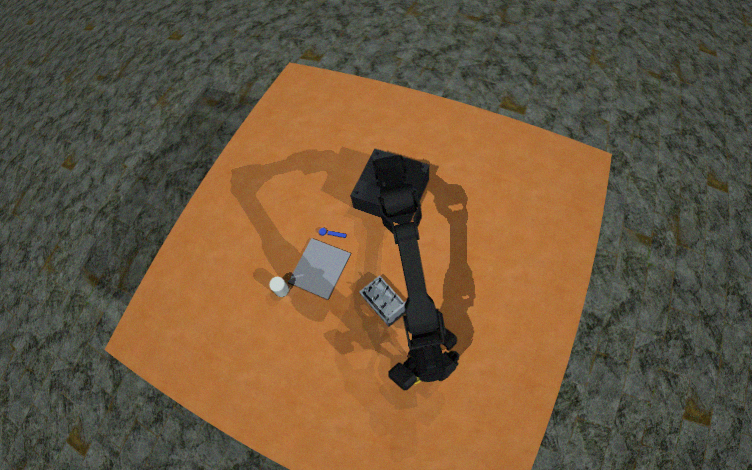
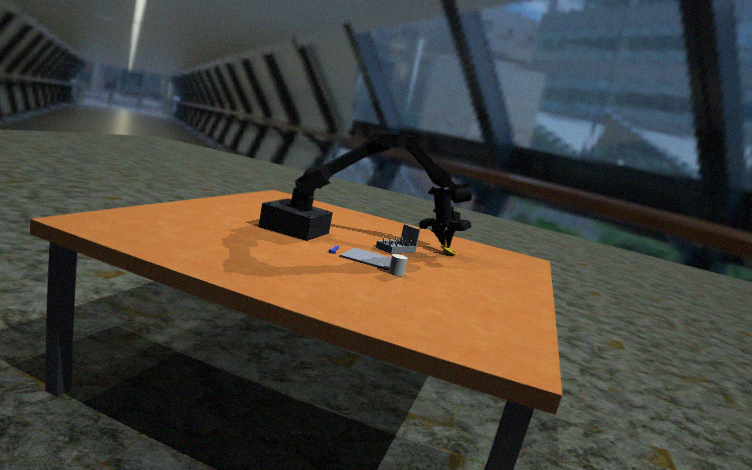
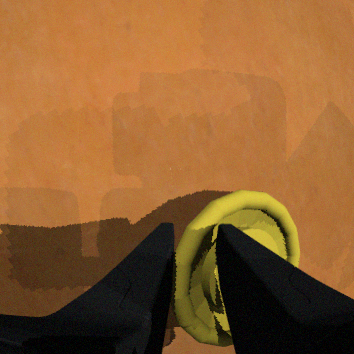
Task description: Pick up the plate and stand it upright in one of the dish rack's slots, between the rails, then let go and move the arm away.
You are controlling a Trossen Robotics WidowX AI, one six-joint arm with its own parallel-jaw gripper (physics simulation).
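The yellow plate (image 3: 242, 211) (image 2: 450, 252) lies low over the orange table (image 1: 514, 210), its left rim pinched between my two black fingers. My gripper (image 3: 194, 235) (image 2: 446, 244) is shut on that rim, one finger outside and one inside the plate. The grey dish rack (image 1: 382, 299) (image 2: 396, 242) with its rails stands a little to the left of the gripper, near the forearm.
A grey flat mat (image 1: 322, 267) (image 2: 365, 256), a white cup (image 1: 279, 285) (image 2: 397, 264) and a blue spoon (image 1: 332, 232) (image 2: 333, 249) lie left of the rack. The arm's black base (image 1: 390, 179) (image 2: 295, 219) stands at the table's middle.
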